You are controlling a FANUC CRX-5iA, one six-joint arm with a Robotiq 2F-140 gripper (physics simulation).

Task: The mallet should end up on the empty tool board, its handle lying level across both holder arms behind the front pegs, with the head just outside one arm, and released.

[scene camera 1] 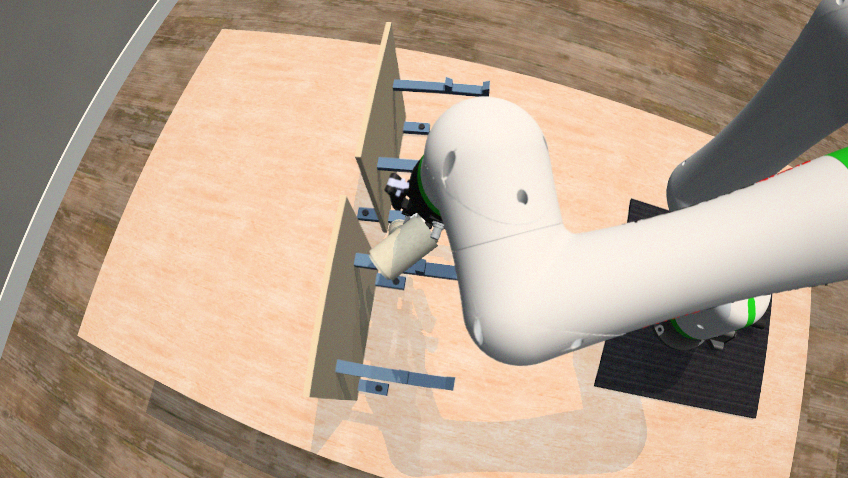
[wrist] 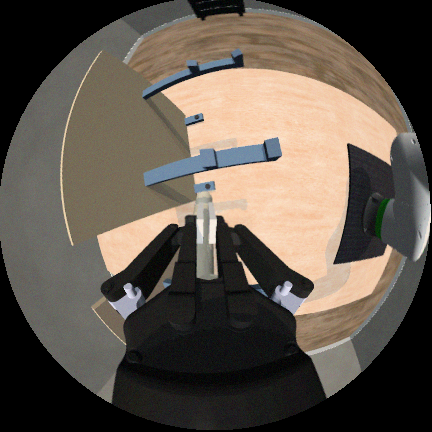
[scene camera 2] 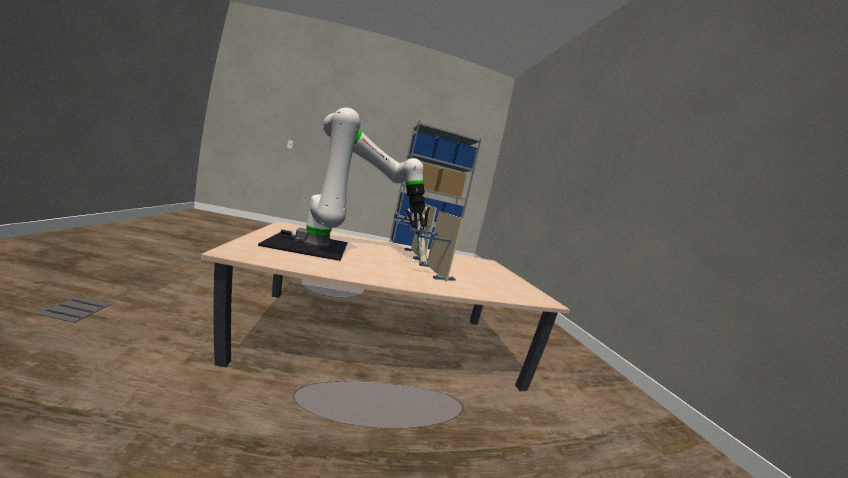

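Pixels of known places: gripper, fingertip midpoint: (wrist: 205, 210) (scene camera 2: 420, 240); arm's base, origin of the base link: (wrist: 371, 214) (scene camera 2: 316, 243).
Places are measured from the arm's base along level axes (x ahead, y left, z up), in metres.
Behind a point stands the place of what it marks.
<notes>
The pale mallet (scene camera 1: 403, 246) @(x 0.503, y 0.091, z 0.250 m) (scene camera 2: 422, 252) @(x 0.550, y -0.005, z 0.054 m) (wrist: 206, 262) @(x 0.507, y 0.053, z 0.183 m) is tilted, its head uppermost over an inner arm of the lower board in scene camera 1. Its handle slopes down toward a blue foot of the empty tool board (scene camera 1: 380, 112) @(x 0.608, y -0.107, z 0.226 m) (scene camera 2: 446, 243) @(x 0.619, y -0.164, z 0.152 m) (wrist: 117, 150) @(x 0.603, y -0.080, z 0.220 m). My gripper (scene camera 2: 422, 226) @(x 0.529, y 0.005, z 0.114 m) (wrist: 205, 210) @(x 0.529, y 0.005, z 0.114 m) is shut on the handle; its pads lie on both sides of it in the wrist view. Its fingertips are hidden in scene camera 1. The empty board's outer holder arm (scene camera 1: 421, 86) @(x 0.576, y -0.203, z 0.177 m) (wrist: 172, 80) @(x 0.567, y -0.200, z 0.177 m) and inner holder arm (wrist: 240, 156) @(x 0.474, y -0.067, z 0.178 m) carry upright pegs. The head is hidden in the wrist view.
The second board (scene camera 1: 341, 314) @(x 0.562, y 0.194, z 0.207 m) stands beside the empty one, with its outer arm (scene camera 1: 394, 374) @(x 0.471, y 0.249, z 0.189 m) sticking out toward the robot side. My forearm passes above the table (scene camera 1: 195, 207) @(x 1.012, y 0.064, z -0.010 m) (scene camera 2: 380, 270) @(x 0.331, y -0.235, z -0.009 m). The black base mat (scene camera 1: 682, 380) @(x -0.032, y 0.128, z -0.001 m) (scene camera 2: 279, 246) @(x -0.131, y -0.187, z 0.003 m) (wrist: 362, 235) @(x 0.034, y 0.075, z -0.001 m) lies under the robot base.
</notes>
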